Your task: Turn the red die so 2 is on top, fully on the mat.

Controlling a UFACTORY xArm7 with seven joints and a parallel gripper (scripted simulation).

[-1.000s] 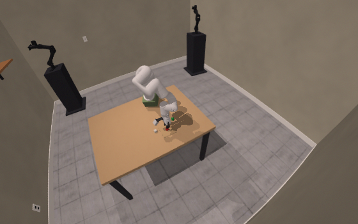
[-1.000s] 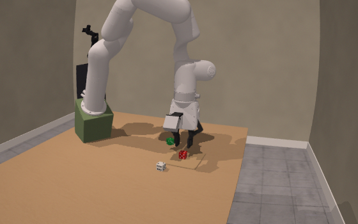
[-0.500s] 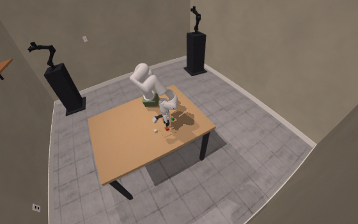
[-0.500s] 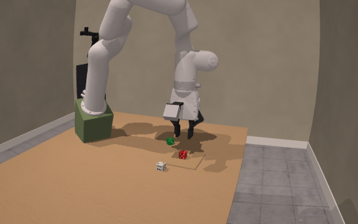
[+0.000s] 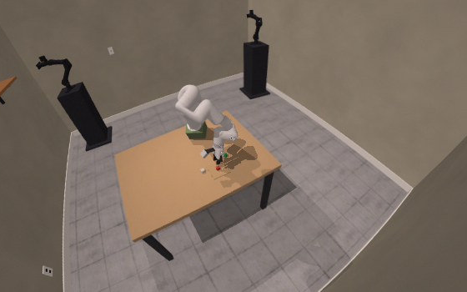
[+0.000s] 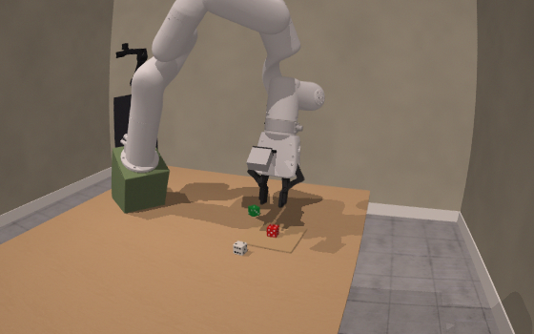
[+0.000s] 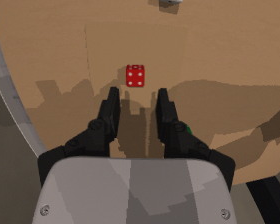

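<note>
My hand is 9 cm above the red die. Also, from my hand: tan mat 10 cm below; green die 10 cm behind, 10 cm to the left, 9 cm below; white die 3 cm behind, 11 cm to the right, 9 cm below.
</note>
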